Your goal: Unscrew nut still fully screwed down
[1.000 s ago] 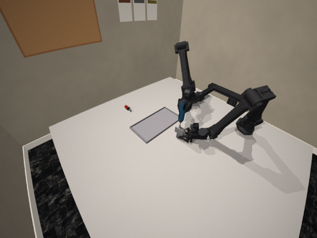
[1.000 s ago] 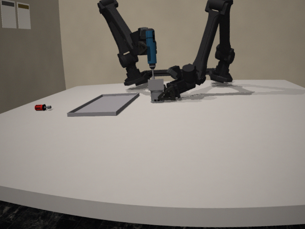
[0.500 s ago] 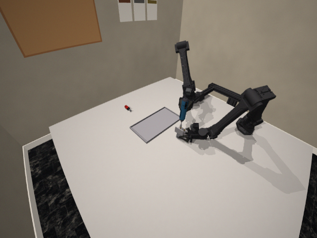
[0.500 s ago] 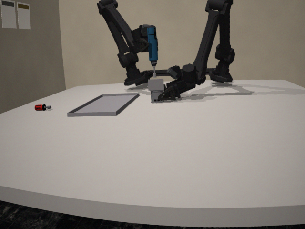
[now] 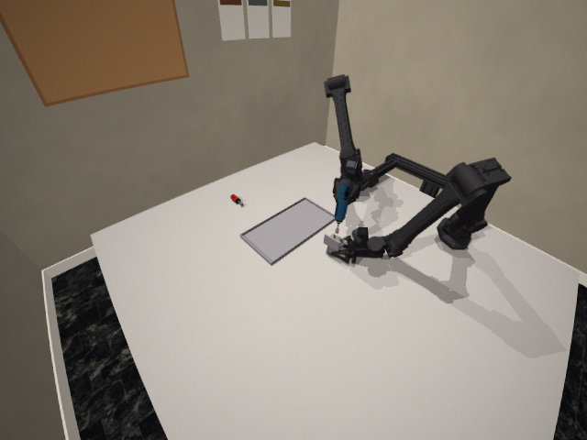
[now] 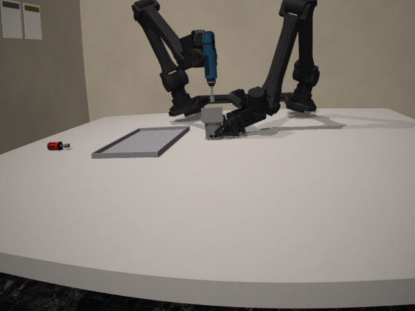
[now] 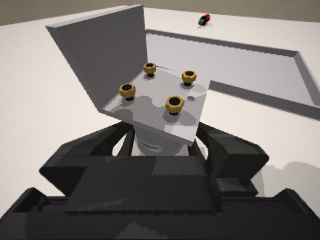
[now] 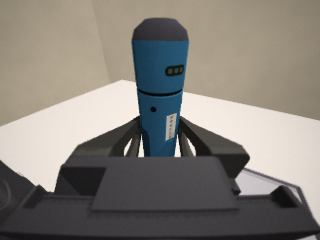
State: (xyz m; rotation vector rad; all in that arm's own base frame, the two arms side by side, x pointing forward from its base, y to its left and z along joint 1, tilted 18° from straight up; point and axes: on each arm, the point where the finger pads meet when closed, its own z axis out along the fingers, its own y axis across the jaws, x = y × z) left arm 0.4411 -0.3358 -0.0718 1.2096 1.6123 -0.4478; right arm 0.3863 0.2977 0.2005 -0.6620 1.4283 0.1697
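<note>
My left gripper is now 1 cm below the joint module. Round my left hand: short red-handled tool: 9 cm ahead, 57 cm to the right, 1 cm below; then l-shaped bracket: 5 cm above; then grey tray: 3 cm ahead, 24 cm to the right, 2 cm below.
</note>
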